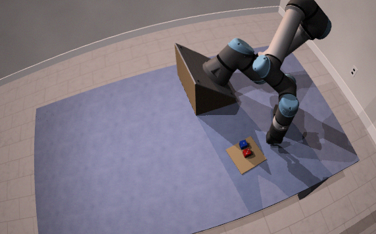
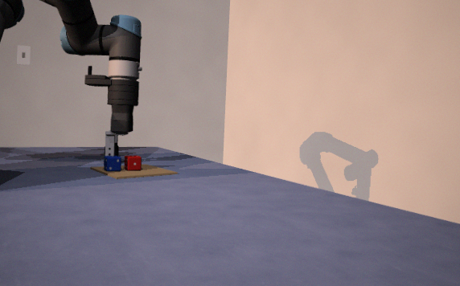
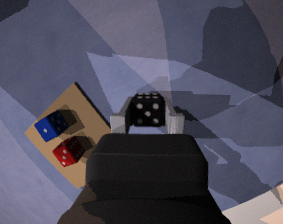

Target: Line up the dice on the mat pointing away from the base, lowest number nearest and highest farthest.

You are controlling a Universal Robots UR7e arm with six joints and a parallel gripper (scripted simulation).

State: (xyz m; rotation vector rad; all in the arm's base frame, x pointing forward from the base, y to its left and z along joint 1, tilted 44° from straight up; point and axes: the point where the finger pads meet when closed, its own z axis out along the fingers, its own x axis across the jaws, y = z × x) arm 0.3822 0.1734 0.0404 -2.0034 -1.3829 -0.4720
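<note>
My gripper is now 130 mm to the left of the red die, 20 mm short of it and 20 mm above it. The rest, counted from my hand: blue die: 130 mm to the right, 20 mm below, 20 mm behind; tan mat: 130 mm to the right, 30 mm below, 20 mm ahead; black die: right at my hand.
</note>
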